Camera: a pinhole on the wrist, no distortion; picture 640 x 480 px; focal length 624.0 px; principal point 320.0 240.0 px. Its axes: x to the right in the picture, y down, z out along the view. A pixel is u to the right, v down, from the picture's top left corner.
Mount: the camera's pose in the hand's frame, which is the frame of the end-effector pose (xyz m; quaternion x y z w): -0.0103 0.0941 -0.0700 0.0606 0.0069 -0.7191 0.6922
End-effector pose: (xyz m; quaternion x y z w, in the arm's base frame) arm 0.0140 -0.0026 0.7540 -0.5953 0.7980 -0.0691 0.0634
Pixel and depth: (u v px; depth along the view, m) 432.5 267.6 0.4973
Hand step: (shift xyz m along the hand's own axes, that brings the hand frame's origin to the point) -0.0301 -0.0427 0.4166
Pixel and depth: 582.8 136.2 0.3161
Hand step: -0.0918 -0.0658 0.2270
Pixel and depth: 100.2 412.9 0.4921
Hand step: 0.0933 0.2147 0.4453
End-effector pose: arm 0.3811 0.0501 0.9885 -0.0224 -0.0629 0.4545 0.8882
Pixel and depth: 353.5 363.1 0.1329
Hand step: 0.0053 0.0734 0.0632
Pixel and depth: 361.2 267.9 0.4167
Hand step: -0.0250 0.0269 0.3423
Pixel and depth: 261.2 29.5 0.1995
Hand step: -0.0922 0.0969 0.1249
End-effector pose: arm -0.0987 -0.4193 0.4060 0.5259 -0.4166 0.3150 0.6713
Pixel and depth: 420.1 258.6 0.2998
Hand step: -0.0263 0.0178 0.2236
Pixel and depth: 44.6 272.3 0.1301
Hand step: -0.0117 0.1387 0.0652
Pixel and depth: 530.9 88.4 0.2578
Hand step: -0.0957 -0.0142 0.1728
